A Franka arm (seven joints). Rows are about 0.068 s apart.
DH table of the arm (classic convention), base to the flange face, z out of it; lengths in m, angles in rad. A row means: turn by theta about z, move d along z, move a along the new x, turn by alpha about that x. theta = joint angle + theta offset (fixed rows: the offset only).
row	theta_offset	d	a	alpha
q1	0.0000	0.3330	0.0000	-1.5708
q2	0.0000	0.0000	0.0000	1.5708
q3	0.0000	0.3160	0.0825	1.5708
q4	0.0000	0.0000	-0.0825	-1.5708
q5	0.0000	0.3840	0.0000	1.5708
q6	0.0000	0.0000	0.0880	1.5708
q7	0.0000	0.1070	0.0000	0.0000
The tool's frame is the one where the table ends.
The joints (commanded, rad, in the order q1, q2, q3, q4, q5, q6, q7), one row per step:
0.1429, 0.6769, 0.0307, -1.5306, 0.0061, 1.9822, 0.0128
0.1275, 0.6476, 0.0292, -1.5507, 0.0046, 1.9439, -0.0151
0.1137, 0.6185, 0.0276, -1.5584, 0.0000, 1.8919, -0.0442
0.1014, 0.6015, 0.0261, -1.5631, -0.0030, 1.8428, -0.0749
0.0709, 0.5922, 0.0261, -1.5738, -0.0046, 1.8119, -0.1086
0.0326, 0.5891, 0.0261, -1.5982, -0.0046, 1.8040, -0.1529
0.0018, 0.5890, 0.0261, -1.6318, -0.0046, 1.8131, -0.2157
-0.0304, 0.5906, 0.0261, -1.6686, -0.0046, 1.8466, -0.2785
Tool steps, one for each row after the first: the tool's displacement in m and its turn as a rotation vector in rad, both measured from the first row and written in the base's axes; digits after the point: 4 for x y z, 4 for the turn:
-0.0061, -0.0124, 0.0091, -0.0006, 0.0287, 0.0126
-0.0110, -0.0236, 0.0225, -0.0025, 0.0588, 0.0293
-0.0163, -0.0336, 0.0292, -0.0019, 0.0956, 0.0476
-0.0205, -0.0543, 0.0295, 0.0049, 0.1282, 0.0507
-0.0263, -0.0796, 0.0212, 0.0191, 0.1577, 0.0550
-0.0342, -0.0995, 0.0083, 0.0408, 0.1821, 0.0841
-0.0410, -0.1198, -0.0058, 0.0637, 0.1861, 0.1118

